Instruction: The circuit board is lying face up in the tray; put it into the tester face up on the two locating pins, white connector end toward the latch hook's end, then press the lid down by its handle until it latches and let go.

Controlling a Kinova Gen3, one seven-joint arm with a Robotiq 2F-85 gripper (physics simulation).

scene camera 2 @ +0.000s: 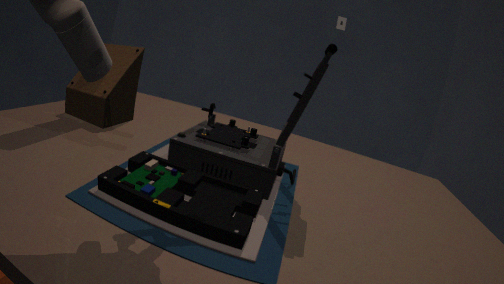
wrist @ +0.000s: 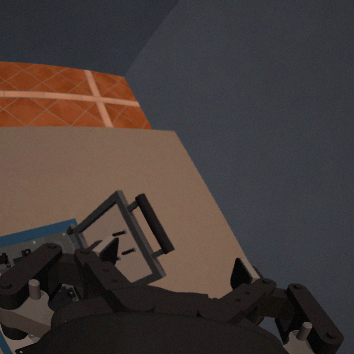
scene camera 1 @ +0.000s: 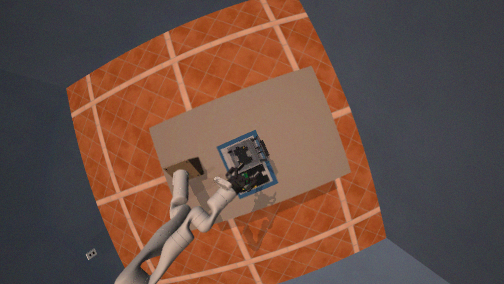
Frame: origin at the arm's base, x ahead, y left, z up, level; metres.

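Seen in the pictures: gripper, fingertip midpoint: (wrist: 175,261) (scene camera 1: 250,168); arm's base at its link origin: (scene camera 2: 98,69) (scene camera 1: 181,173).
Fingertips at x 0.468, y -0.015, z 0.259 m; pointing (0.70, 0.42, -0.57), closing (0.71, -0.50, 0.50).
Offsets run from my fingertips to a thing's top centre. "pt": to the spot under its first point. Level surfaces: height alone.
The green circuit board {0.361 m down, 0.081 m back, 0.133 m right} (scene camera 2: 159,183) (scene camera 1: 245,175) lies face up in the left part of the black tray {pt 0.368 m down, 0.037 m ahead, 0.177 m right} (scene camera 2: 200,226), its white connector at the back left. The grey tester {pt 0.348 m down, 0.008 m back, 0.036 m right} (scene camera 2: 225,167) (scene camera 1: 252,156) (wrist: 37,248) stands behind the tray, with a black nest and small pins on top and the latch hook {0.282 m down, 0.129 m back, 0.089 m left} (scene camera 2: 212,119) upright at its left. Its lid (scene camera 2: 305,100) (wrist: 140,232) is open, tilted up and back to the right; the dark handle {pt 0.114 m down, 0.088 m ahead, 0.070 m left} (wrist: 155,223) (scene camera 2: 331,49) is at its free end. My gripper (scene camera 1: 248,177) (wrist: 175,261) is open and empty, above the tray area in scene camera 1. It does not show in scene camera 2.
A blue mat {0.387 m down} (scene camera 1: 236,139) (scene camera 2: 267,267) (wrist: 45,231) and a white plate {pt 0.383 m down, 0.099 m ahead, 0.126 m right} (scene camera 2: 261,237) lie under the tray and tester. A brown wedge-shaped block (scene camera 2: 107,72) (scene camera 1: 175,170) stands to the left, with a grey arm link (scene camera 2: 82,45) at it. A table edge is to the right.
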